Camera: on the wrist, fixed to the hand. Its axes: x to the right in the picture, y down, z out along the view.
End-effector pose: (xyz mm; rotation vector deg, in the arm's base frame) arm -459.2 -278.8 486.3 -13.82 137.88 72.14
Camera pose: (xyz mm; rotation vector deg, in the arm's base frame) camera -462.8 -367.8 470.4 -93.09 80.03 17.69
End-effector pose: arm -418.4 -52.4 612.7 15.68 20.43 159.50
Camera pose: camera -421.8 -7.1 534.4 -1.65 25.48 69.48
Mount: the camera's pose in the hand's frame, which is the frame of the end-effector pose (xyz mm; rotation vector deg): 6.9 -62.0 -65.6 6.73 0.09 -90.40
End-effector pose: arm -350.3 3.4 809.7 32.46 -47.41 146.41
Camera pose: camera -343.0 92.0 792.8 44.85 -1.98 64.22
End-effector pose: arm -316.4 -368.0 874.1 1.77 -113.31 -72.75
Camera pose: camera -303.9 -452.1 843.1 -99.21 96.39 99.72
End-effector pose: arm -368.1 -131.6 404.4 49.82 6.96 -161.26
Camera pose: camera -350.5 -63.2 347.7 -24.10 -24.61 97.23
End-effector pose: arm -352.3 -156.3 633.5 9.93 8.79 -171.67
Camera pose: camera -360.8 -88.9 573.6 -1.12 -3.13 97.26
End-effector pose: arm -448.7 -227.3 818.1 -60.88 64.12 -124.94
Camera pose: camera -508.9 -166.7 848.1 80.21 4.33 109.06
